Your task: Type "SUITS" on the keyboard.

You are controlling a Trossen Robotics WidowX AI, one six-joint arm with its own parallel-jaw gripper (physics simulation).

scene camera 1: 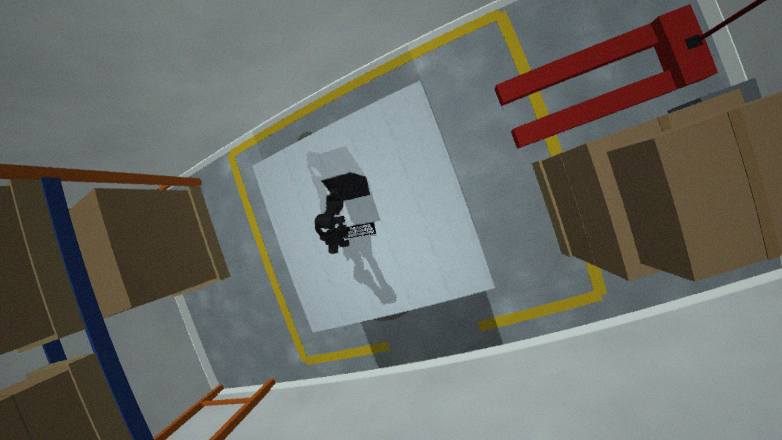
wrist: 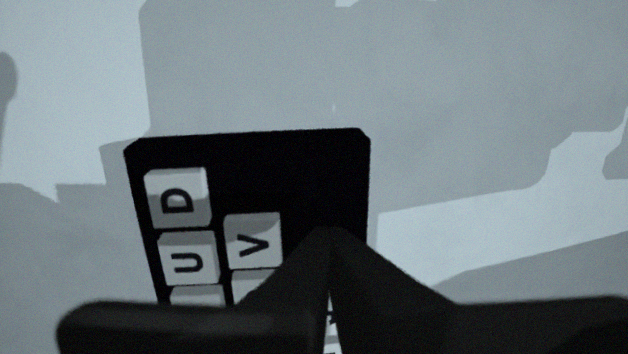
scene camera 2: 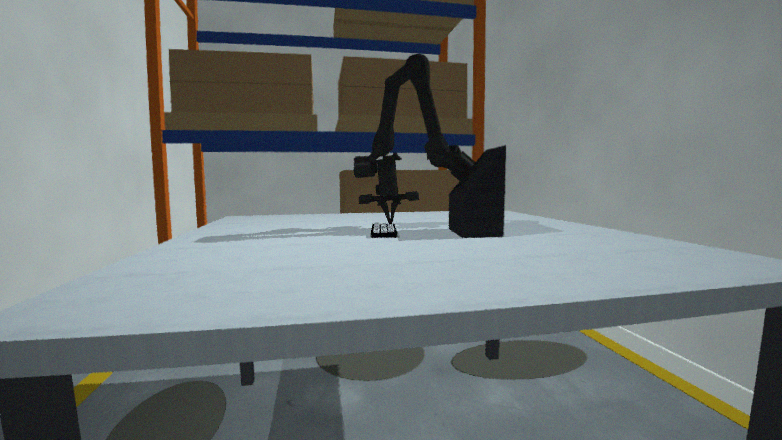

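Seen in the pictures: gripper, fingertip midpoint: point(scene camera 1: 347, 229) point(wrist: 327, 239) point(scene camera 2: 390, 224); arm's base, origin of the base link: point(scene camera 1: 336, 189) point(scene camera 2: 470, 172).
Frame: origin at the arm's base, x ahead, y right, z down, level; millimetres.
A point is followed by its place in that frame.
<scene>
The black keyboard point(scene camera 1: 360, 229) @(x 257, y 14, z 161 mm) point(scene camera 2: 383, 235) @(x 282, y -77, z 168 mm) point(wrist: 300, 165) @(x 228, y 124, z 163 mm) with pale keys lies flat on the table. In the wrist view its D key point(wrist: 180, 201) @(x 263, y 123, z 158 mm), U key point(wrist: 188, 260) @(x 267, y 104, z 158 mm) and V key point(wrist: 253, 245) @(x 247, y 104, z 158 mm) can be read. The keys S, I and T cannot be made out there; the fingers cover part of the keyboard. My gripper point(scene camera 2: 389, 221) @(x 225, y 98, z 163 mm) point(wrist: 327, 239) @(x 225, y 98, z 163 mm) is shut and empty, pointing down. In the wrist view its fingertips overlap the keyboard's bare black area, right of the V key. In scene camera 2 they are just above or at the keys; contact cannot be told.
The black arm base point(scene camera 1: 347, 186) @(x 8, y -71, z -3 mm) point(scene camera 2: 481, 197) @(x 25, y -131, z 67 mm) stands on the white table point(scene camera 1: 426, 218) @(x 337, y -400, z 175 mm) point(scene camera 2: 328, 284) @(x 447, y -491, z 175 mm) beside the keyboard. Arm shadows fall across the table. Off the table are a red pallet jack point(scene camera 1: 596, 112), cardboard boxes point(scene camera 1: 710, 180) and a shelf rack point(scene camera 1: 71, 240) point(scene camera 2: 158, 164).
</scene>
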